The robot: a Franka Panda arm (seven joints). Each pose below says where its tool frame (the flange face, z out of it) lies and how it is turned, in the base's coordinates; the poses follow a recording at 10 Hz.
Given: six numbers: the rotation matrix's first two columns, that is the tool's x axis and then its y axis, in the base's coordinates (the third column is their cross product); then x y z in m.
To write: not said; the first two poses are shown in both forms.
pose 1, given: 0.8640, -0.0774, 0.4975, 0.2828, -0.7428, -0.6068, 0.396, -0.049, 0.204
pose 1, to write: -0.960, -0.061, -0.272, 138.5, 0.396, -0.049, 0.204
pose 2, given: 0.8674, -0.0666, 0.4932, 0.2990, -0.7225, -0.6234, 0.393, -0.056, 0.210
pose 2, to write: -0.961, -0.070, -0.268, 137.0, 0.393, -0.056, 0.210
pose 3, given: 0.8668, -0.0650, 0.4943, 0.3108, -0.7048, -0.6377, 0.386, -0.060, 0.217
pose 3, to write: -0.960, -0.075, -0.269, 135.6, 0.386, -0.060, 0.217
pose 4, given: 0.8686, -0.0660, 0.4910, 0.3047, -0.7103, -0.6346, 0.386, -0.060, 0.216
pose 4, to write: -0.961, -0.072, -0.267, 136.0, 0.386, -0.060, 0.216
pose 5, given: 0.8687, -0.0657, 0.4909, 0.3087, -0.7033, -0.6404, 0.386, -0.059, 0.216
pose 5, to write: -0.961, -0.074, -0.267, 135.4, 0.386, -0.059, 0.216
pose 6, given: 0.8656, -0.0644, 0.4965, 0.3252, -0.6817, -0.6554, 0.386, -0.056, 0.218
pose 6, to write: -0.959, -0.080, -0.270, 133.8, 0.386, -0.056, 0.218
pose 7, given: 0.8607, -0.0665, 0.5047, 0.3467, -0.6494, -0.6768, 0.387, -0.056, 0.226
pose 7, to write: -0.957, -0.088, -0.276, 131.5, 0.387, -0.056, 0.226
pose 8, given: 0.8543, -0.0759, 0.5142, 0.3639, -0.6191, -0.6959, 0.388, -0.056, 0.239
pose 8, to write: -0.954, -0.092, -0.284, 129.3, 0.388, -0.056, 0.239
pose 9, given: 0.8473, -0.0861, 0.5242, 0.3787, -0.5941, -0.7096, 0.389, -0.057, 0.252
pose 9, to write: -0.951, -0.096, -0.293, 127.5, 0.389, -0.057, 0.252
